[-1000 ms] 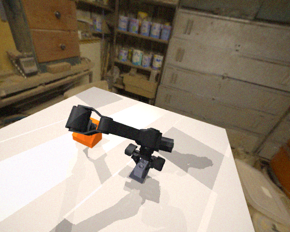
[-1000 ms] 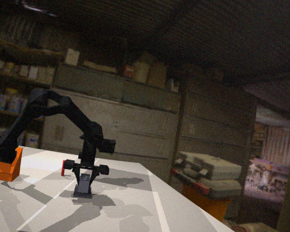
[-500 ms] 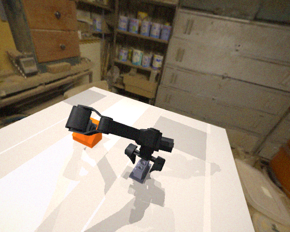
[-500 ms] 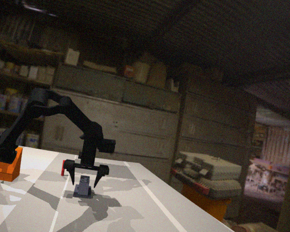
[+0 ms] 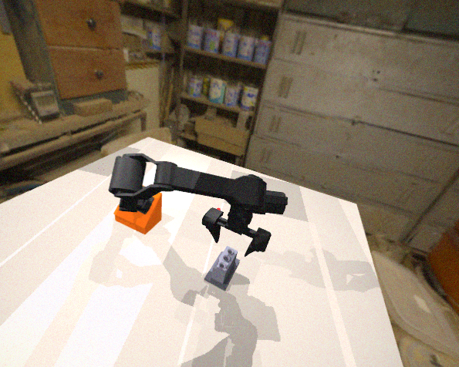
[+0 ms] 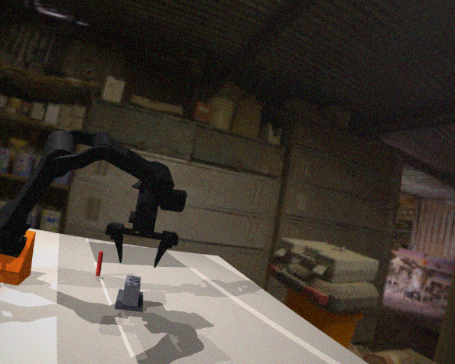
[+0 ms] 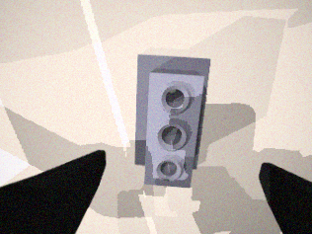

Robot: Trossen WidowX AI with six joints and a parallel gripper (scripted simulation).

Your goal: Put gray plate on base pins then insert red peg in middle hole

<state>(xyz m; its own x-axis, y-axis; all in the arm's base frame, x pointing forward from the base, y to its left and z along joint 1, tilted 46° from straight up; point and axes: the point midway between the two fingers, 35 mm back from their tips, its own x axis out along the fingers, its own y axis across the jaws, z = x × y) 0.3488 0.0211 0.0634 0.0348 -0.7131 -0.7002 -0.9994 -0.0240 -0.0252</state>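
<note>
Now: the gray plate 60 mm below my gripper tip and 10 mm behind it. Also, from my gripper tip: red peg: 170 mm to the left, 120 mm behind, 60 mm below; then base: 100 mm below, 10 mm behind.
</note>
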